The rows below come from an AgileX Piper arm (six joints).
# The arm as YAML. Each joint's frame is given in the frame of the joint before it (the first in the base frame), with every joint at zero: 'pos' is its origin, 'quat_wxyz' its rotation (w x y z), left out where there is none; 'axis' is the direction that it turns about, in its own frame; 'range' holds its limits. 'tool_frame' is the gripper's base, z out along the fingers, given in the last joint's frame.
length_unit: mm
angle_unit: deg
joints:
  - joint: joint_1
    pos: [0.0, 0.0, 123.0]
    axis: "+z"
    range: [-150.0, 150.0]
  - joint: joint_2
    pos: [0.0, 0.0, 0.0]
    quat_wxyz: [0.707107, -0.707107, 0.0, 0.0]
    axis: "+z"
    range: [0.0, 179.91]
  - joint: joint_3
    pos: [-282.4, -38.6, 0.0]
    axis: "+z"
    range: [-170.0, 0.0]
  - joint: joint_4
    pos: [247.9, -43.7, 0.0]
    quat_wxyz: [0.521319, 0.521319, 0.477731, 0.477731]
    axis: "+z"
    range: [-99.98, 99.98]
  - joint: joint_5
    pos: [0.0, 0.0, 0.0]
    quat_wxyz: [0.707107, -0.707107, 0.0, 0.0]
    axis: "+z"
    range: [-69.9, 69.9]
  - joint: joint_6
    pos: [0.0, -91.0, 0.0]
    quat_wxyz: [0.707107, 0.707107, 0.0, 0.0]
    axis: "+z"
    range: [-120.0, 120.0]
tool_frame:
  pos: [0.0, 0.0, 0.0]
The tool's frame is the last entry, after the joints.
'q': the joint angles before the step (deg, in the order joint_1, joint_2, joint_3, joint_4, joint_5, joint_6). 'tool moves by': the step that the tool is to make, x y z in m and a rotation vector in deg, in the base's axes. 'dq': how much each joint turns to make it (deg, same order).
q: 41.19, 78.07, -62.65, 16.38, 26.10, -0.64
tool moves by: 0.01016, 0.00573, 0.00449, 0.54, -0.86, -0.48
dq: -0.38, 2.05, -2.66, -0.15, -0.41, 0.01
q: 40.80, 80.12, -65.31, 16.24, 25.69, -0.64
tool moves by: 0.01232, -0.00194, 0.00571, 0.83, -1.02, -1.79
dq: -1.66, 1.29, -2.16, -0.01, -0.46, 0.02
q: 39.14, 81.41, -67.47, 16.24, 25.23, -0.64
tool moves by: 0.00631, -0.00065, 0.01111, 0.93, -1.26, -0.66
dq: -0.81, 0.52, -2.58, -0.08, 0.51, 0.00
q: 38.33, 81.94, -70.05, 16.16, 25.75, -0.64
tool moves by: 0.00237, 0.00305, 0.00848, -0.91, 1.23, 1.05
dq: -0.11, 1.03, -3.43, -0.02, 4.09, -0.06
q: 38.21, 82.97, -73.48, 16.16, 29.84, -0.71
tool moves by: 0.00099, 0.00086, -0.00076, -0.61, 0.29, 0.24
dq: 0.00, 0.38, -0.41, -0.27, 0.67, -0.06
